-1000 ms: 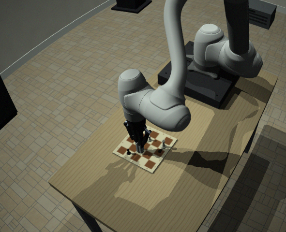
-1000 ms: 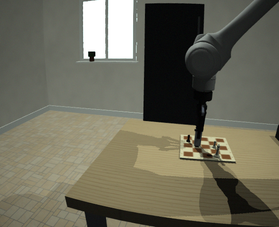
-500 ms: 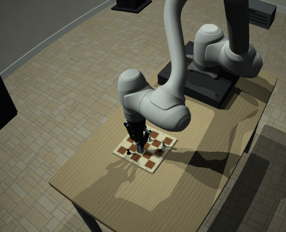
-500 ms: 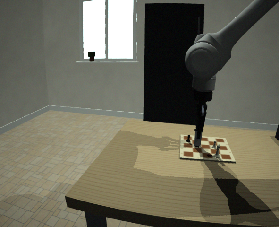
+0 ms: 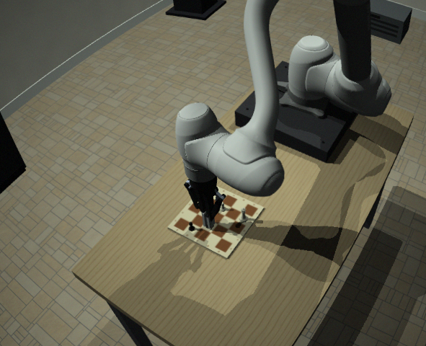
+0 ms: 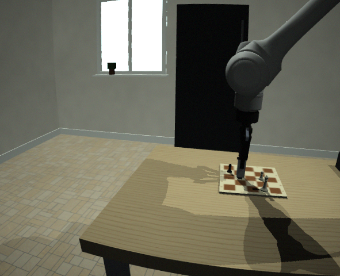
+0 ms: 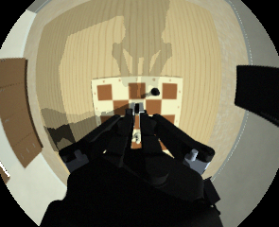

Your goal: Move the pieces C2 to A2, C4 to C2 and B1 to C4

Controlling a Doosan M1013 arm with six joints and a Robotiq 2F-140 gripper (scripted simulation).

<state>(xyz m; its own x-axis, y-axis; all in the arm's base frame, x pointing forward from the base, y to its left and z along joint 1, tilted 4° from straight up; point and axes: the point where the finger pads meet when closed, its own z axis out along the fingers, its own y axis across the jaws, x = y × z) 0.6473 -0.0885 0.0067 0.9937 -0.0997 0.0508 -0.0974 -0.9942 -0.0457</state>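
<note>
Now: hand 40 mm past the small chessboard and 40 mm above it. Round my hand: tall white piece: 80 mm to the left, 70 mm behind, 10 mm below; then small white piece: 80 mm behind, 30 mm below, 10 mm to the left.
</note>
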